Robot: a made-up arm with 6 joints. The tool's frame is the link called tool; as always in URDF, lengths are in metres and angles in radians. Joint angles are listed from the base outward. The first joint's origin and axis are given. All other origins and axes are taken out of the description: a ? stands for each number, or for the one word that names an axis. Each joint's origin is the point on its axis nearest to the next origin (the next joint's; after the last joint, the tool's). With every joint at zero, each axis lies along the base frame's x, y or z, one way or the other. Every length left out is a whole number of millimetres.
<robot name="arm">
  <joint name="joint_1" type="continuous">
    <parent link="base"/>
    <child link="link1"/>
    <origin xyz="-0.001 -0.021 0.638" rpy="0 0 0"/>
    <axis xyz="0 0 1"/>
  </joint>
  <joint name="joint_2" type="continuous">
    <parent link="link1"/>
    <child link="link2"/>
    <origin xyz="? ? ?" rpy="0 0 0"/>
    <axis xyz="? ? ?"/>
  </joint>
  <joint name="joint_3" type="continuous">
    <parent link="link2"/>
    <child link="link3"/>
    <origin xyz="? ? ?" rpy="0 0 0"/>
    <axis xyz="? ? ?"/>
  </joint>
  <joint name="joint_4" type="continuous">
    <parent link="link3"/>
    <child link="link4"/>
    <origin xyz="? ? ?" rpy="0 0 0"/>
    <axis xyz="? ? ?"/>
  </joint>
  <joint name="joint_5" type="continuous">
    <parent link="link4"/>
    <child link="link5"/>
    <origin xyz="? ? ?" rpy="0 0 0"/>
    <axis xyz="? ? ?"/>
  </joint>
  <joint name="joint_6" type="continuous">
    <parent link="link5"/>
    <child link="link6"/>
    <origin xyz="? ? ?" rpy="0 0 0"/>
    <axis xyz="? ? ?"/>
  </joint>
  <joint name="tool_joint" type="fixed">
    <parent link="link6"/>
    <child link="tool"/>
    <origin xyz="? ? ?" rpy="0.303 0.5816 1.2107"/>
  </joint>
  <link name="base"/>
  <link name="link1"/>
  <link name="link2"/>
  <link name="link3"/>
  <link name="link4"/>
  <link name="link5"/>
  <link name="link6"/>
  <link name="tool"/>
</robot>
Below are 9 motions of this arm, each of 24 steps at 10 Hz.
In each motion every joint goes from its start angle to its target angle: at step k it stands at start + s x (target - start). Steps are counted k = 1, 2, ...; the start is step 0. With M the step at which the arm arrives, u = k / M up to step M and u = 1 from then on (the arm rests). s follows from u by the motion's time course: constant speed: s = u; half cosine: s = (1 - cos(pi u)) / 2; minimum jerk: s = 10 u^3 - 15 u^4 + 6 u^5.
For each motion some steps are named. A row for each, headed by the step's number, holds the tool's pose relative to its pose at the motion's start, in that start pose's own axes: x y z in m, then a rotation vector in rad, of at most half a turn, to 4 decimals.
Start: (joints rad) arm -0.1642 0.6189 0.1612 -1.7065 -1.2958 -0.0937
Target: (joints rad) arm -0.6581 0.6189 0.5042 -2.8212 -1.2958 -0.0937
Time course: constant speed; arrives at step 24
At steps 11, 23, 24:
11: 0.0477 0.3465 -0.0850 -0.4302 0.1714 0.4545
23: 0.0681 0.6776 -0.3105 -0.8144 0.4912 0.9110
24: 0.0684 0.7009 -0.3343 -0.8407 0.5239 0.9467

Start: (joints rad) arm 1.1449 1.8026 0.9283 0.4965 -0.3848 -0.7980
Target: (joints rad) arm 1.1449 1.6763 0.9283 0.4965 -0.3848 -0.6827
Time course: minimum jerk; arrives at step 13
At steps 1, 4, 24:
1: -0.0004 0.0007 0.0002 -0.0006 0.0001 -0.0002
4: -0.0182 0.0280 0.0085 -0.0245 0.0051 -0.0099
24: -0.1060 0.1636 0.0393 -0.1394 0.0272 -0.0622

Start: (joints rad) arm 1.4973 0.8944 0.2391 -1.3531 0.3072 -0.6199
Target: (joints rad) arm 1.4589 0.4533 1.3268 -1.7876 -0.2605 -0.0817
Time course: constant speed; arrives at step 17
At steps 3, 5, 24:
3: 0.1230 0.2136 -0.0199 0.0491 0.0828 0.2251
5: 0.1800 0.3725 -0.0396 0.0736 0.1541 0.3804
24: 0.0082 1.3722 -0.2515 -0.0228 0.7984 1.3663

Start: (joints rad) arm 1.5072 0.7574 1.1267 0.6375 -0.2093 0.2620
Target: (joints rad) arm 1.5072 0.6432 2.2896 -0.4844 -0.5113 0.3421
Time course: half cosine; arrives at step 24
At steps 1, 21, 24:
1: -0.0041 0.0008 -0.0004 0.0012 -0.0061 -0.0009
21: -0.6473 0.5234 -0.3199 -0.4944 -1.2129 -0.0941
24: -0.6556 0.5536 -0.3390 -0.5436 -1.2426 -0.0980

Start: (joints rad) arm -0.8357 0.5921 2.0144 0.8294 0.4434 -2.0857
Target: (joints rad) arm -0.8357 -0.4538 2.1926 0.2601 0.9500 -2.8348
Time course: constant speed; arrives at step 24
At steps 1, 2, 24:
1: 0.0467 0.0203 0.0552 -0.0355 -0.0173 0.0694
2: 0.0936 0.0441 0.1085 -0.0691 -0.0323 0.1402
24: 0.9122 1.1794 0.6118 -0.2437 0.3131 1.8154

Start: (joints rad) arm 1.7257 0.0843 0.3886 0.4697 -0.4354 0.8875
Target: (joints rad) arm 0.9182 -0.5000 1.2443 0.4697 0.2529 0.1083
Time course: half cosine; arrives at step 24
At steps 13, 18, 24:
13: -0.4050 0.5419 -0.5215 0.5079 -0.6252 -0.9124
18: -0.5062 1.0008 -0.4729 0.4189 -0.7101 -1.4996
24: -0.5080 1.2257 -0.3549 0.2655 -0.6683 -1.7809

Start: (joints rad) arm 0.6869 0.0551 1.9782 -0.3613 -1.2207 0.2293
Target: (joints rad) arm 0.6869 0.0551 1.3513 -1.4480 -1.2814 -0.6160
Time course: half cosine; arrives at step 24
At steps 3, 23, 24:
3: 0.0059 -0.0097 0.0048 0.0068 -0.0277 0.0637
23: 0.0963 -0.2172 0.0734 0.5502 -0.8022 1.6295
24: 0.0964 -0.2183 0.0735 0.5537 -0.8058 1.6362

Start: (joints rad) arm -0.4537 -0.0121 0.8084 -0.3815 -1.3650 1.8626
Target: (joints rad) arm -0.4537 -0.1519 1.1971 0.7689 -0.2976 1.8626
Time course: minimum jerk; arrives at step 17
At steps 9, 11, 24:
9: -0.1174 0.2449 -0.1005 0.8884 0.4956 -0.3842
11: -0.1592 0.3638 -0.1036 1.1810 0.7168 -0.5432
24: -0.1957 0.5052 -0.0763 1.4835 1.0125 -0.7227

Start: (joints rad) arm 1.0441 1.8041 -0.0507 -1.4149 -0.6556 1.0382
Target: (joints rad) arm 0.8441 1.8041 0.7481 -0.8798 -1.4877 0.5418
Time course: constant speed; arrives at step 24
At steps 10, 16, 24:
10: -0.0438 0.2200 0.0515 -0.1432 0.2070 0.1896
16: -0.0770 0.3524 0.0322 -0.1529 0.3302 0.2447
24: -0.1281 0.5148 -0.0431 -0.0882 0.4531 0.2487

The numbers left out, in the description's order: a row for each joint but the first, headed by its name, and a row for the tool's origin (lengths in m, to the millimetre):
joint_2: xyz 0.109 -0.02 0, axis 0 1 0
joint_3: xyz 0.006 0 0.905, axis 0 -1 0
joint_4: xyz 0.531 0 0.248, axis -1 0 0
joint_5: xyz 0 0.042 0.023, axis 0 -1 0
joint_6: xyz 0.156 0 0.01, axis -1 0 0
tool: xyz 0 -0.016 -0.029

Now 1 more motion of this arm.
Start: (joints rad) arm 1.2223 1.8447 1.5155 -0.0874 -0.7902 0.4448
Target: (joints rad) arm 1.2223 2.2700 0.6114 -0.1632 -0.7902 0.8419
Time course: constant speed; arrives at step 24
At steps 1, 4, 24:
1: 0.0350 -0.0381 0.0000 0.0234 0.0393 0.0327
4: 0.1466 -0.1461 -0.0098 0.0898 0.1566 0.1338
24: 0.9859 -0.5038 -0.4099 0.4041 0.8668 0.9284

